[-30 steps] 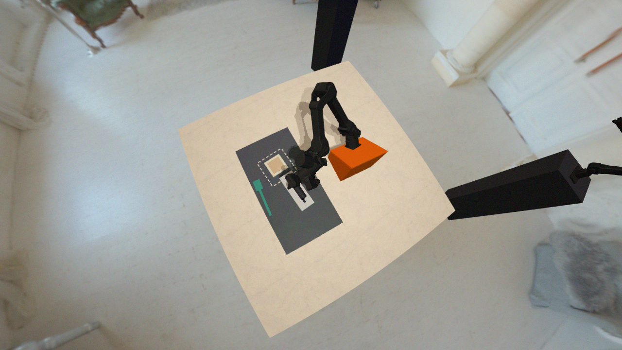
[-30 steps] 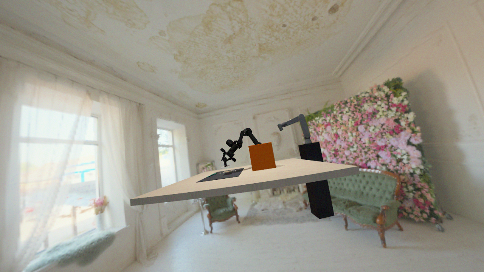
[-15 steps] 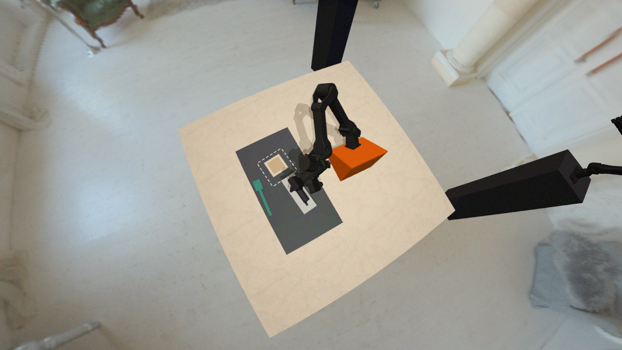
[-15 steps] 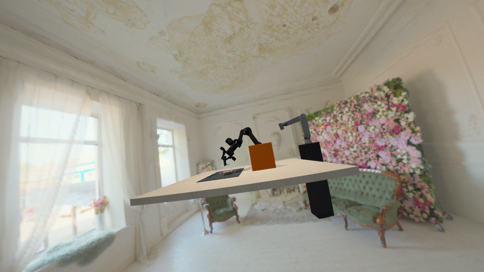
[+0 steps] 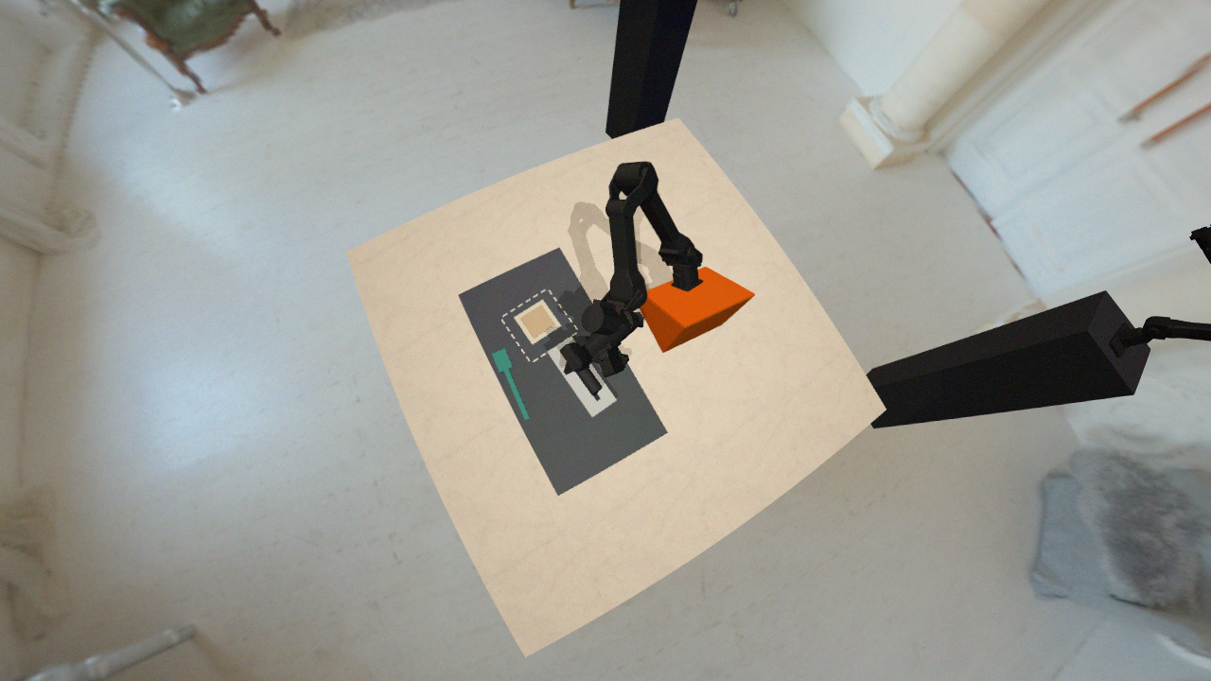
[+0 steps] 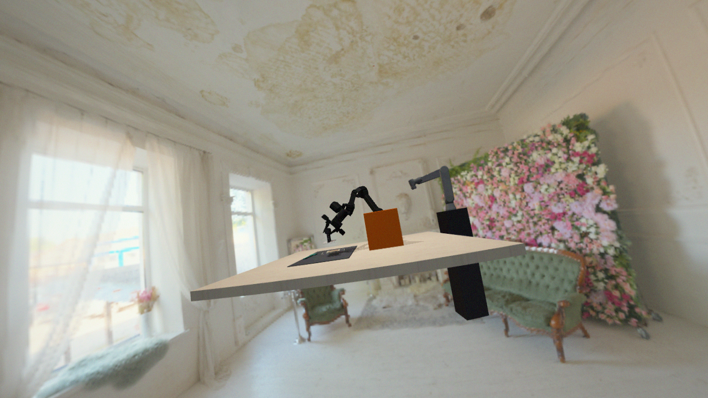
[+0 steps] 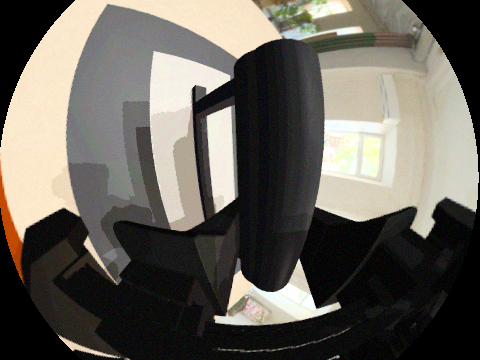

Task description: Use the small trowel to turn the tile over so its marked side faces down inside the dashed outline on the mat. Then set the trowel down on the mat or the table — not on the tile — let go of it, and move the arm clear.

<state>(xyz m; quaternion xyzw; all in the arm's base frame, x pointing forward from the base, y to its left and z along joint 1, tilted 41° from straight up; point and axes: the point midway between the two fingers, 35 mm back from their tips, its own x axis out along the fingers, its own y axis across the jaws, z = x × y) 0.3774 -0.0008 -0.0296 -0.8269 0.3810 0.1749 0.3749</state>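
Now: gripper tip 3 cm past the small trowel and 1 cm above it. The rest, counted from my gripper tip: teal flat tool (13 cm below, 13 cm ahead, 10 cm to the right); mat (15 cm below, 7 cm to the right, 1 cm behind); tile (19 cm to the right, 13 cm below, 2 cm behind).
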